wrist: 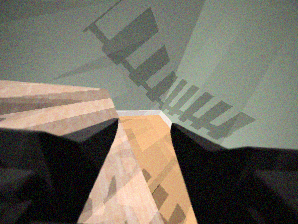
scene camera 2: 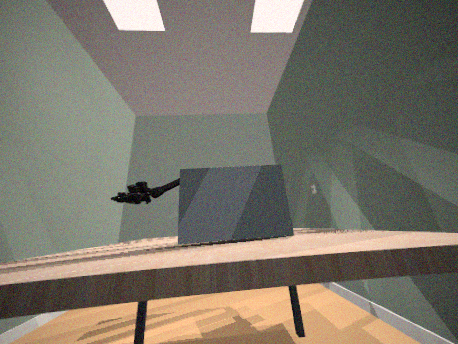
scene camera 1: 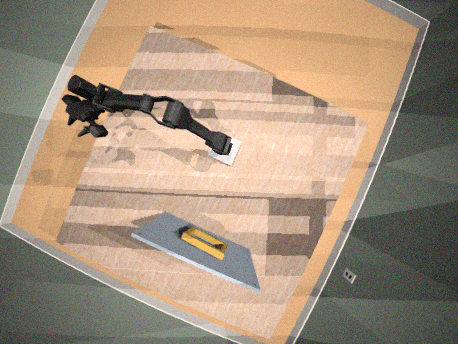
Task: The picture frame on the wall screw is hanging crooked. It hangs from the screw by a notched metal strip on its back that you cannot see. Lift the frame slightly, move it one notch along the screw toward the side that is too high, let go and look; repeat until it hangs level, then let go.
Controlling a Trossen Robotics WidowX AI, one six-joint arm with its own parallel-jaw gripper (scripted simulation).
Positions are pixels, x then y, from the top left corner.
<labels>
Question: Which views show the picture frame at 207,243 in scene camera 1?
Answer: Scene camera 1 only.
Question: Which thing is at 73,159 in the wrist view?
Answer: The gripper.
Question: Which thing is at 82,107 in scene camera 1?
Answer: The gripper.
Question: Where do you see a grey wall panel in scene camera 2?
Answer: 222,203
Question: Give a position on a grey wall panel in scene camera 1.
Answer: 165,232
</labels>
